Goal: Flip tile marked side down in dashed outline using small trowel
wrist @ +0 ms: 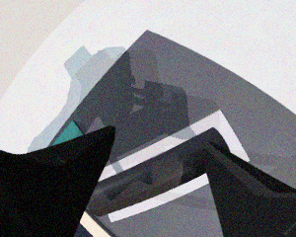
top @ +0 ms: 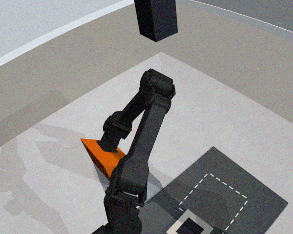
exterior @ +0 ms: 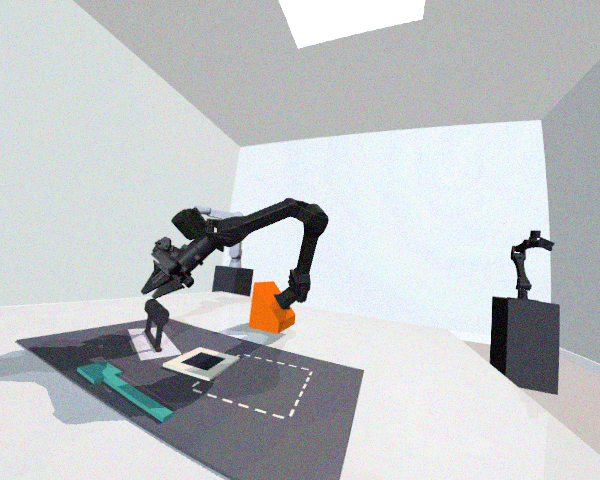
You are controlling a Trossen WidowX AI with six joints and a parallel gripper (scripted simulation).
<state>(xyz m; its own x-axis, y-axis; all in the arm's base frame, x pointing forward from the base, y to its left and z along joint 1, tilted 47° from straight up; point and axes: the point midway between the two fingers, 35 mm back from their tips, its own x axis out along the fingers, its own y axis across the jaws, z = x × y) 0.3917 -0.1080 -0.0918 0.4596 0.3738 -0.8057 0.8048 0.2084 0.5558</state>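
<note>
Now: the grey trowel 70 mm below my gripper tip and 50 mm to the left of it. From my gripper tip the other things lie so: teal trowel (160 mm to the left, 130 mm ahead, 100 mm below); then cream tile (200 mm to the left, 100 mm below, 10 mm behind); then dark mat (180 mm to the left, 120 mm below, 10 mm behind).
</note>
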